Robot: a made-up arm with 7 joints. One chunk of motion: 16 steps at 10 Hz.
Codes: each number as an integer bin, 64 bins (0 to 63) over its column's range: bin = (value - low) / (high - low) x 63, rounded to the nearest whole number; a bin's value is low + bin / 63 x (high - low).
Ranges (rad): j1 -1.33..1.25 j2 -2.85..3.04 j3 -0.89..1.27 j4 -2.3..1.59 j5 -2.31..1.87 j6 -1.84..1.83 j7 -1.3..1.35
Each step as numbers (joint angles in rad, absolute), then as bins.
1 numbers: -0.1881 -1.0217 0.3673 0.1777 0.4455 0.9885 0.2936
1 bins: 28 20 37 40 42 49 38
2 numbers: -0.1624 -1.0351 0.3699 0.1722 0.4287 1.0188 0.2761
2 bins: 29 19 37 40 41 49 37
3 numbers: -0.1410 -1.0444 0.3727 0.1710 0.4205 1.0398 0.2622
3 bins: 29 19 37 40 41 49 37
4 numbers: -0.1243 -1.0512 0.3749 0.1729 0.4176 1.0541 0.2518
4 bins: 29 19 37 40 41 50 37
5 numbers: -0.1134 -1.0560 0.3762 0.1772 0.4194 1.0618 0.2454
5 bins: 30 19 37 40 41 50 37
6 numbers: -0.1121 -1.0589 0.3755 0.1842 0.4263 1.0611 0.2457
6 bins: 30 19 37 40 41 50 37
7 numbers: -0.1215 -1.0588 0.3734 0.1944 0.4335 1.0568 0.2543
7 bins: 30 19 37 40 41 50 37
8 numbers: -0.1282 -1.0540 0.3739 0.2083 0.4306 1.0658 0.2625
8 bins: 29 19 37 41 41 50 37
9 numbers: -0.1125 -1.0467 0.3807 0.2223 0.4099 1.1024 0.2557
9 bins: 30 19 37 41 41 51 37
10 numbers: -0.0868 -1.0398 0.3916 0.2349 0.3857 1.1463 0.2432
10 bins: 30 19 37 41 41 51 37
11 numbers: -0.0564 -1.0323 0.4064 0.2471 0.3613 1.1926 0.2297
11 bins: 31 19 38 41 40 52 36
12 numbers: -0.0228 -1.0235 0.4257 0.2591 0.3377 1.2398 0.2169
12 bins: 32 20 38 41 40 53 36
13 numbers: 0.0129 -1.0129 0.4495 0.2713 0.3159 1.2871 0.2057
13 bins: 33 20 39 42 40 54 36
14 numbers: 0.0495 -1.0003 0.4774 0.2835 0.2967 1.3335 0.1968
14 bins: 34 20 40 42 39 54 36
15 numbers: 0.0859 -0.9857 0.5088 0.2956 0.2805 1.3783 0.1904
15 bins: 35 20 41 42 39 55 35
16 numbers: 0.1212 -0.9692 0.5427 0.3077 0.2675 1.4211 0.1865
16 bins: 35 20 42 42 39 56 35
